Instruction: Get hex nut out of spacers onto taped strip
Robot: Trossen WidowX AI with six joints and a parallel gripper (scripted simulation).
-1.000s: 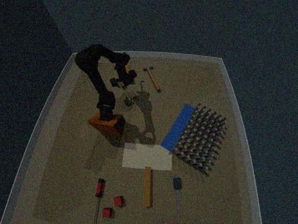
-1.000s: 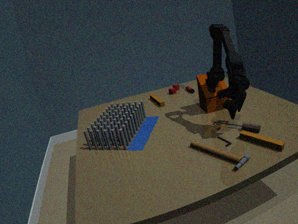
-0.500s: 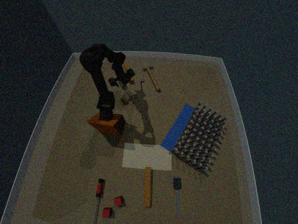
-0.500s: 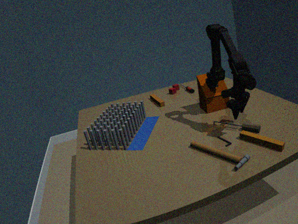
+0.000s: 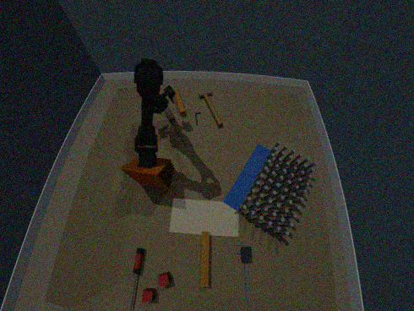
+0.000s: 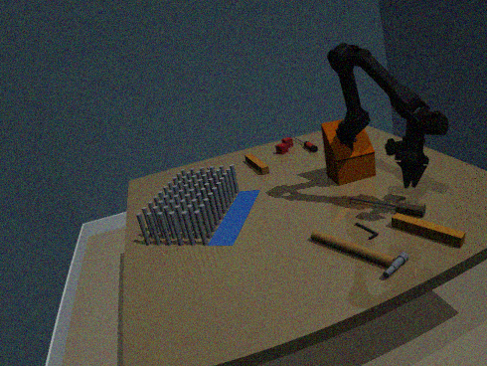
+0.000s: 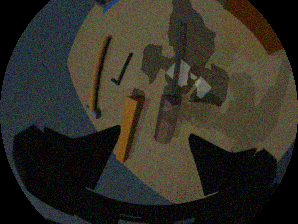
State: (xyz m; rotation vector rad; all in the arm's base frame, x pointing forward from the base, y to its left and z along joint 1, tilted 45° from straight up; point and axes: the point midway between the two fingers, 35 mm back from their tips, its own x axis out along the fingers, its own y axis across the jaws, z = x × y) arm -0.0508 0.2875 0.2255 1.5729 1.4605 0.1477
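The hook tool is 80 mm to the right of my gripper tip, 70 mm below it and 70 mm ahead of it. From my gripper tip the other things lie so: blue taped strip: 490 mm ahead, 280 mm to the right, 80 mm below; then hex key: 160 mm ahead, 80 mm below, 40 mm to the left.
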